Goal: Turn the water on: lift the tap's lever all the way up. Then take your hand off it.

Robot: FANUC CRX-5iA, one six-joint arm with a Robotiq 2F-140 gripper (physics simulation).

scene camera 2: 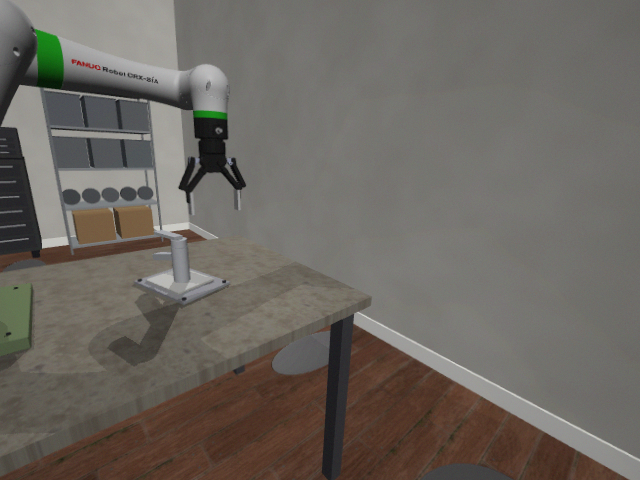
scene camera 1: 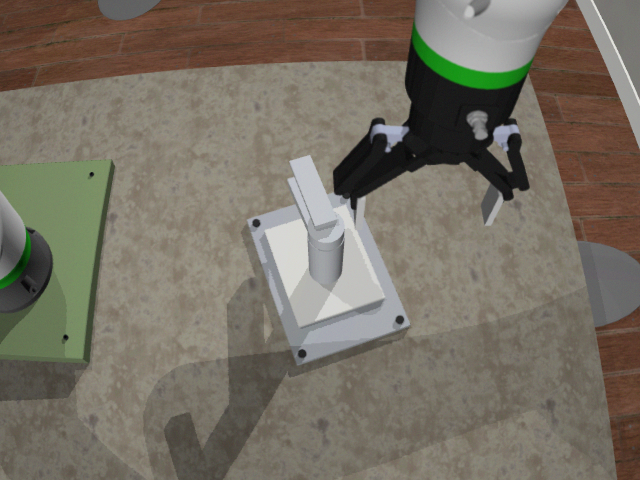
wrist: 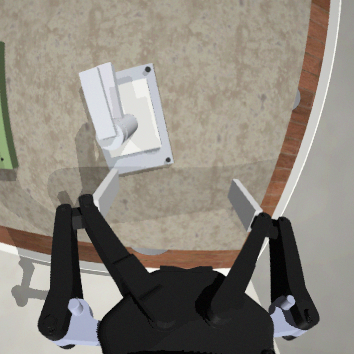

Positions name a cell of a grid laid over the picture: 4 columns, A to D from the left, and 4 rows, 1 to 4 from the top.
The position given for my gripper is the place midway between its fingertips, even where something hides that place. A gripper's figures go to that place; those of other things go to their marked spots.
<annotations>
My gripper (scene camera 1: C2): 64 cm from the lens. A flat lever (scene camera 1: C2): 71 cm from the lens.
</annotations>
